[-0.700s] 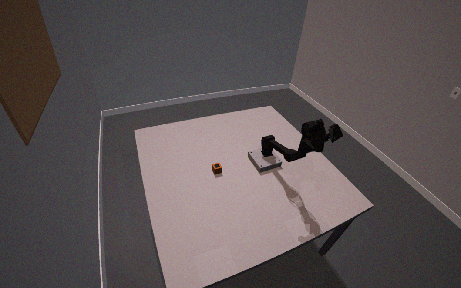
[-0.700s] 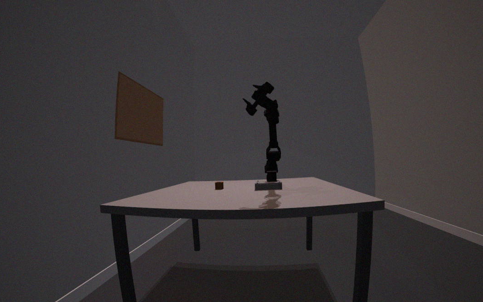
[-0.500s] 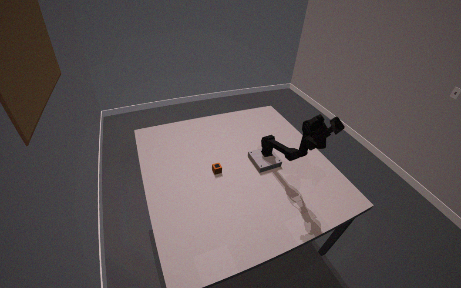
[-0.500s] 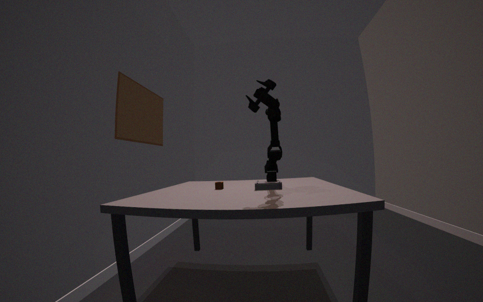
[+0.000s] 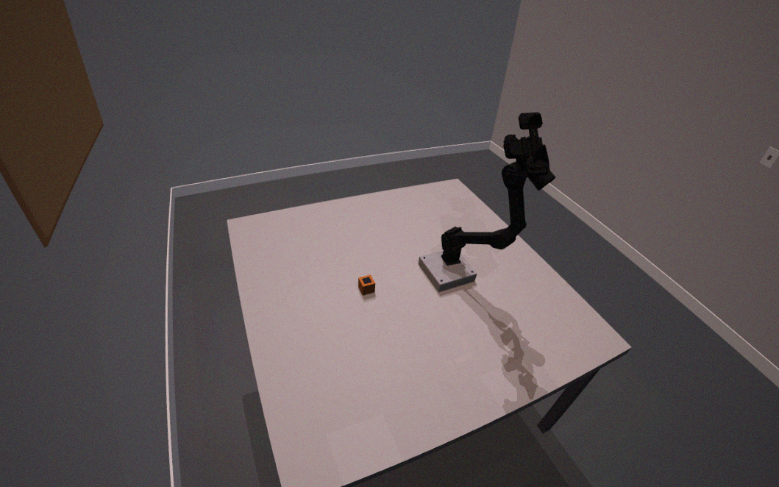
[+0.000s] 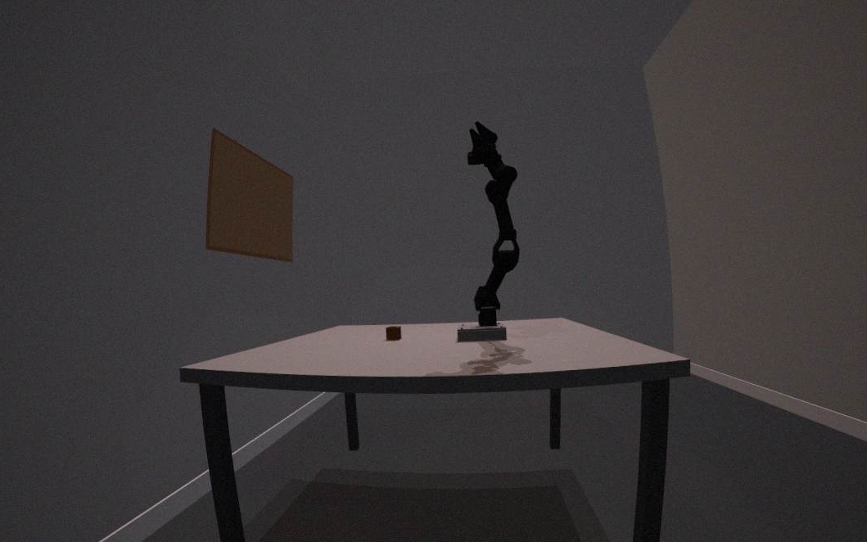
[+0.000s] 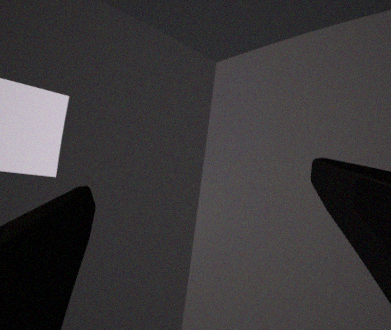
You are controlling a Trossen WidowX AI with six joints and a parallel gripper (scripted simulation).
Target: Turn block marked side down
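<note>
Now: gripper tip 70 cm above the orange block, 38 cm short of it and 24 cm to the left of it.
</note>
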